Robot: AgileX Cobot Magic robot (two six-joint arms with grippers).
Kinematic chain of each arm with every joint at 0, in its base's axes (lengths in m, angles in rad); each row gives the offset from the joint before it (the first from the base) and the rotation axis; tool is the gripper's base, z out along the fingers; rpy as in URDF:
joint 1: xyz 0 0 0.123 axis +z
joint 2: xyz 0 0 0 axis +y
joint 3: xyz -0.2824 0 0.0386 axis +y
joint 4: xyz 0.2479 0 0.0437 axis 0.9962 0 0.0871
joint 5: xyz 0 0 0 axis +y
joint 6: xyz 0.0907 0 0.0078 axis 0.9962 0 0.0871
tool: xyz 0 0 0 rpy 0 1.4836 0
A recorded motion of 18 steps. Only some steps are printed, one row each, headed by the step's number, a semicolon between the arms.
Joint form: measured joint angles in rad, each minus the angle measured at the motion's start. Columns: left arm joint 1, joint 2, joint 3, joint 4, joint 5, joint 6; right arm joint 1, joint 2, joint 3, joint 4, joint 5, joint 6.
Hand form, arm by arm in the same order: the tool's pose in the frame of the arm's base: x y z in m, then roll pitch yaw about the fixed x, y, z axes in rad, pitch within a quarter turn. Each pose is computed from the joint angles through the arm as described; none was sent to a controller.
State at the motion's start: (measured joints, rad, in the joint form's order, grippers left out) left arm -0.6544 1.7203 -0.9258 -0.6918 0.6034 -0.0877; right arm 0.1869 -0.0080 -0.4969 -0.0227 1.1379 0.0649
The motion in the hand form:
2: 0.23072 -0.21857 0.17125 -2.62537 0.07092 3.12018; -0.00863 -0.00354 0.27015 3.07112 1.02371 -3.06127
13: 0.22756 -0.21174 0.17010 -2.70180 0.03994 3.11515; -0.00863 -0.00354 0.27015 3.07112 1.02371 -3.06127
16: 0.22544 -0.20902 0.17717 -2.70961 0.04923 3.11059; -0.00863 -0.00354 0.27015 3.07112 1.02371 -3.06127
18: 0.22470 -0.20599 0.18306 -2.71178 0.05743 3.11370; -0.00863 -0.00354 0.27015 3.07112 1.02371 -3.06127
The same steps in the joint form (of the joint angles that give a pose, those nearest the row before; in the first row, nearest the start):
2: 0.0000 0.0000 0.0000 0.0011 0.0000 0.0000; 0.0000 0.0000 0.0000 0.0000 0.0000 0.0000
13: 0.0000 -0.0077 0.0000 0.1284 0.0469 -0.1156; 0.0000 0.0000 0.0000 0.0000 0.0000 0.0000
16: 0.0000 -0.0337 0.0000 0.1603 0.0643 -0.1411; 0.0000 0.0000 0.0000 0.0000 0.0000 0.0000
18: 0.0048 -0.0549 0.0000 0.1794 0.0767 -0.1576; 0.0000 0.0000 0.0000 0.0000 0.0000 0.0000

